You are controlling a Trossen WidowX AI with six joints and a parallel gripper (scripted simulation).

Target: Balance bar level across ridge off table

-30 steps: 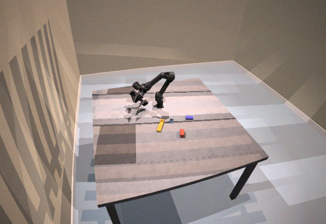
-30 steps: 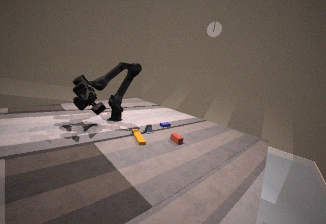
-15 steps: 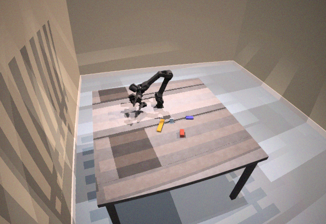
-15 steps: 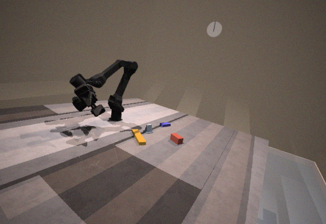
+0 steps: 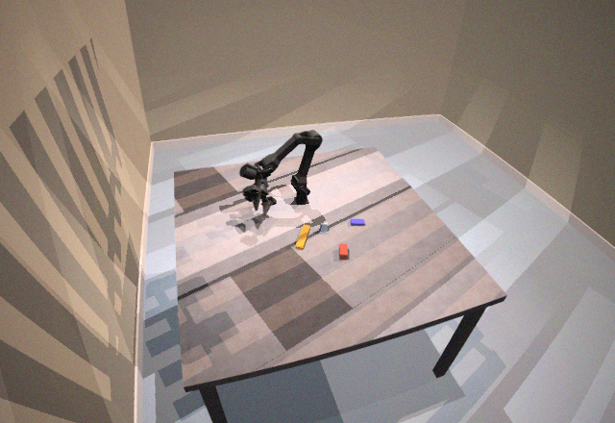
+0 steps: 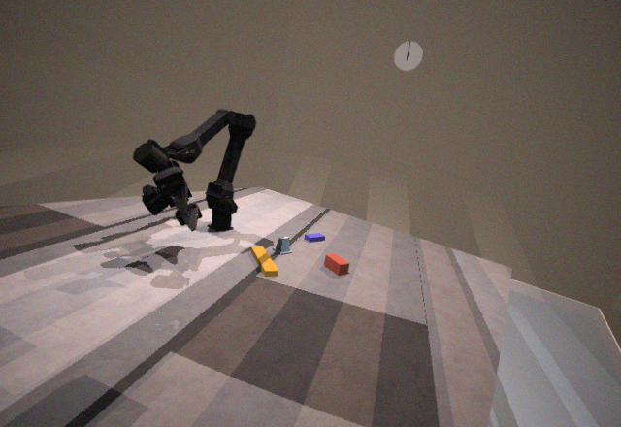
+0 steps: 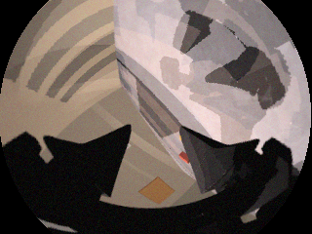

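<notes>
The yellow bar is 18 cm to the left of my gripper tip, 10 cm below it and 9 cm ahead of it. The rest, counted from my gripper tip: blue flat block 46 cm to the left, 10 cm below, 6 cm ahead; then red block 32 cm to the left, 24 cm ahead, 10 cm below.
</notes>
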